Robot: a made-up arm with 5 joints.
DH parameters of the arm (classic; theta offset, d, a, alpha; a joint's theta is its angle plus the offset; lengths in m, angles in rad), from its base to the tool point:
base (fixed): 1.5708 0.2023 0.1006 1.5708
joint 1: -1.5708 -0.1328 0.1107 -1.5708
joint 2: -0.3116 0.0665 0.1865 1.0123
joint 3: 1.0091 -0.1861 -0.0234 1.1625
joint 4: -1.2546 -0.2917 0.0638 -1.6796
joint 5: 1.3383 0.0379 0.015 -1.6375
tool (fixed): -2.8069 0.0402 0 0
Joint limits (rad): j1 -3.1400..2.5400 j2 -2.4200..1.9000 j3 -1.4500..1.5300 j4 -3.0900..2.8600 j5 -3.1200..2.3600
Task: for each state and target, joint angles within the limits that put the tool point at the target. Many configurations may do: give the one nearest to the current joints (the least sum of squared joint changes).
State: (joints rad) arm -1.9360 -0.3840 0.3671 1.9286 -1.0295
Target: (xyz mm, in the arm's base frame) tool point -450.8 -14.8 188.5
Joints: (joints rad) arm -1.8316 -0.0678 0.1815 1.8807 -1.0398
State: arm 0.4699 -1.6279 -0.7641 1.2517 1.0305
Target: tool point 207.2 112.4 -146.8
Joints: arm -0.4144 -1.8786 -0.8798 1.1643 1.0975
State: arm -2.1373 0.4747 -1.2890 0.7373 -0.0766
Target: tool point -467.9 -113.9 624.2
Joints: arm -3.0045 0.0744 -1.1684 0.7425 0.1125
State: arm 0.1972 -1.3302 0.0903 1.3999 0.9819
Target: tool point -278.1 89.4 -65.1
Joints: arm 0.3783 -0.8105 0.7218 1.6671 1.3095
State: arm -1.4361 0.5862 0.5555 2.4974 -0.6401
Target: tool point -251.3 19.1 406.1
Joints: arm -1.1363 0.4921 0.9736 2.5601 -0.6147
